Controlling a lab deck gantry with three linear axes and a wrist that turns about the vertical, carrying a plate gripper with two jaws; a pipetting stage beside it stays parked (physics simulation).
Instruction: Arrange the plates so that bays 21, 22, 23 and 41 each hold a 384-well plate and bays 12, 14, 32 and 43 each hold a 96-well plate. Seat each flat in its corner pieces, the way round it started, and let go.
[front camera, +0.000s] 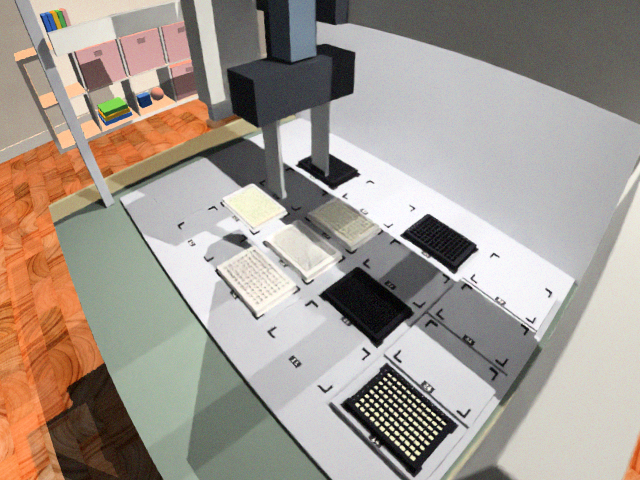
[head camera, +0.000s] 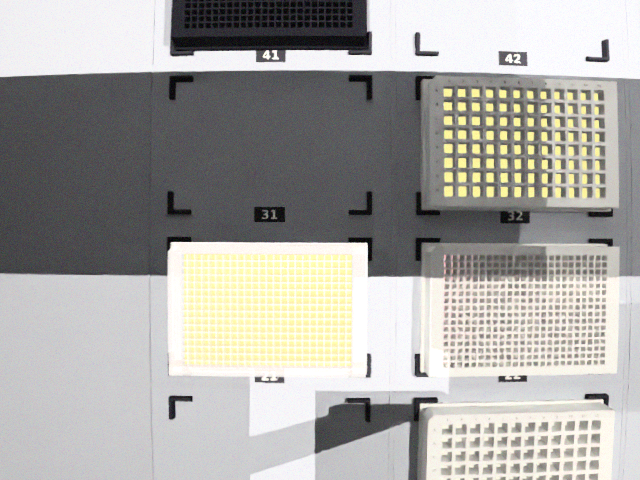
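Where they show: gripper, fingertip midpoint: (front camera: 299, 181); robot's base, link origin: (front camera: 179, 225).
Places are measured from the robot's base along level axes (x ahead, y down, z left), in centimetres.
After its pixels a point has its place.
Note:
My gripper (front camera: 303, 186) @[x 22.8, y -16.0, z 15.0 cm] is open, with no plate between its jaws; they hang above the area of bay 31. 384-well plates: a black one (front camera: 343, 174) @[x 11.4, y -1.2, z 36.8 cm] (head camera: 268, 15) @[x 6.4, y -1.4, z 33.6 cm] in bay 41, a yellow-filled white one (front camera: 254, 206) @[x 7.4, y -1.4, z 14.7 cm] (head camera: 268, 310) @[x 6.5, y -1.4, z 15.0 cm] in bay 21, a white one (front camera: 303, 249) @[x 23.6, y -1.4, z 14.6 cm] (head camera: 524, 310) @[x 22.7, y -1.4, z 15.0 cm] in bay 22, a black one (front camera: 367, 304) @[x 39.8, y -1.3, z 14.5 cm] in bay 23. 96-well plates: a white one (front camera: 256, 280) @[x 23.8, y -1.3, z 3.9 cm] (head camera: 516, 449) @[x 22.4, y -1.4, z 6.0 cm] in bay 12, a yellow-filled one (front camera: 343, 223) @[x 23.6, y -1.5, z 24.8 cm] (head camera: 522, 139) @[x 22.7, y -1.2, z 25.9 cm] in bay 32, black ones in bay 43 (front camera: 439, 241) @[x 39.5, y -1.3, z 35.4 cm] and bay 14 (front camera: 400, 417) @[x 55.8, y -2.1, z 4.1 cm]. All look flat.
Corner pieces and labels of bays 31 and 42 show in the head view. A grey post stands at the deck's back left, and a high pale wall runs along the back. A shelf unit with pink boxes stands beyond the deck.

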